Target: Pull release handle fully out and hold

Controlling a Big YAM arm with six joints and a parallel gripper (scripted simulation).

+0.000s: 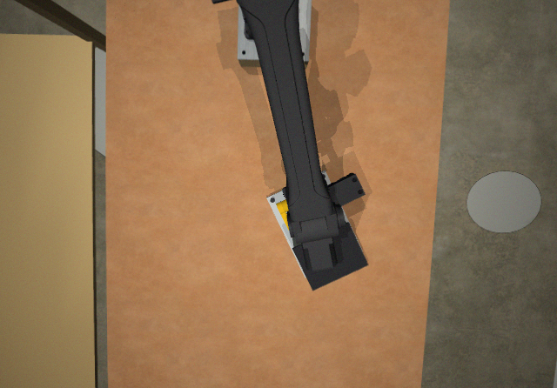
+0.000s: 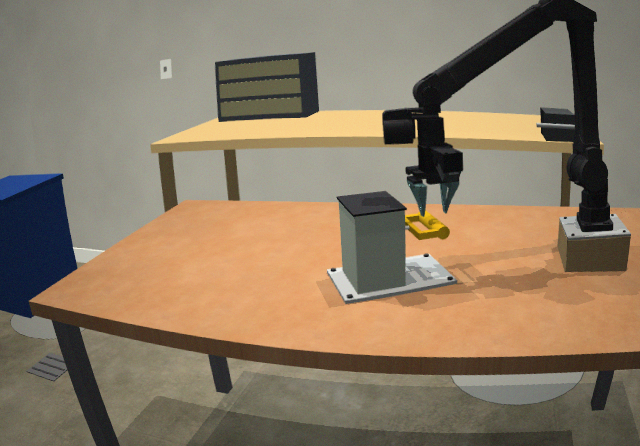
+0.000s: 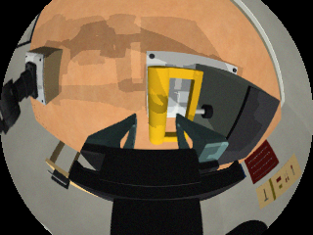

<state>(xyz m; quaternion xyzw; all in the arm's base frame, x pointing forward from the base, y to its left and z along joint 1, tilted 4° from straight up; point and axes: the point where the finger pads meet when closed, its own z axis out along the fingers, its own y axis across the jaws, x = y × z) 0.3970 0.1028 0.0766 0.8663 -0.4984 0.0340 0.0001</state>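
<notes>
My gripper is now 5 cm short of the yellow release handle, 3 cm to the right of it and 3 cm above it.
</notes>
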